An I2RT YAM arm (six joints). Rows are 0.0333 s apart.
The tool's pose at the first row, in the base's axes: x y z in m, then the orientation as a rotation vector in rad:
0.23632 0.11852 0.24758 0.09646 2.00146 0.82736
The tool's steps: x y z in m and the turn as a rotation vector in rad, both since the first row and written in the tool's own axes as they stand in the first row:
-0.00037 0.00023 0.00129 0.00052 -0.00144 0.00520
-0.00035 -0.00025 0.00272 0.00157 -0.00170 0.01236
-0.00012 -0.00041 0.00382 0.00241 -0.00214 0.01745
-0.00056 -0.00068 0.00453 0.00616 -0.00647 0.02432
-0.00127 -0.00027 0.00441 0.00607 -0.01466 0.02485
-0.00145 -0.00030 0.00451 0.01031 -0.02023 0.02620
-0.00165 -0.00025 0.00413 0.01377 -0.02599 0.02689
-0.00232 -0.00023 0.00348 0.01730 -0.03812 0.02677
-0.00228 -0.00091 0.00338 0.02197 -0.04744 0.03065
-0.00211 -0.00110 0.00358 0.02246 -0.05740 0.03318
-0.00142 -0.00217 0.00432 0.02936 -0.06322 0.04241
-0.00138 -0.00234 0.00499 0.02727 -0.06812 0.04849
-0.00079 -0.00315 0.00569 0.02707 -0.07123 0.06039
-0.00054 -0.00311 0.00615 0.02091 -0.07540 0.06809
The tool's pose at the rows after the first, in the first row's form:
0.23749 0.11922 0.24756 0.10257 2.00086 0.82986
0.23873 0.11959 0.24678 0.11050 2.00177 0.83331
0.23951 0.12012 0.24615 0.11630 2.00221 0.83562
0.24038 0.12011 0.24608 0.12709 2.00040 0.83537
0.24058 0.12010 0.24688 0.13077 1.99271 0.83415
0.24077 0.12006 0.24696 0.13673 1.98940 0.82966
0.24057 0.11982 0.24727 0.14164 1.98551 0.82550
0.24042 0.11925 0.24799 0.14822 1.97557 0.81947
0.24049 0.11869 0.24759 0.15836 1.96909 0.81539
0.24060 0.11871 0.24729 0.16497 1.96011 0.81447
0.24107 0.11853 0.24591 0.18038 1.95826 0.81220
0.24162 0.11876 0.24555 0.18714 1.95324 0.81705
0.24205 0.11872 0.24441 0.20016 1.95111 0.82400
0.24226 0.11908 0.24409 0.20594 1.94514 0.83400

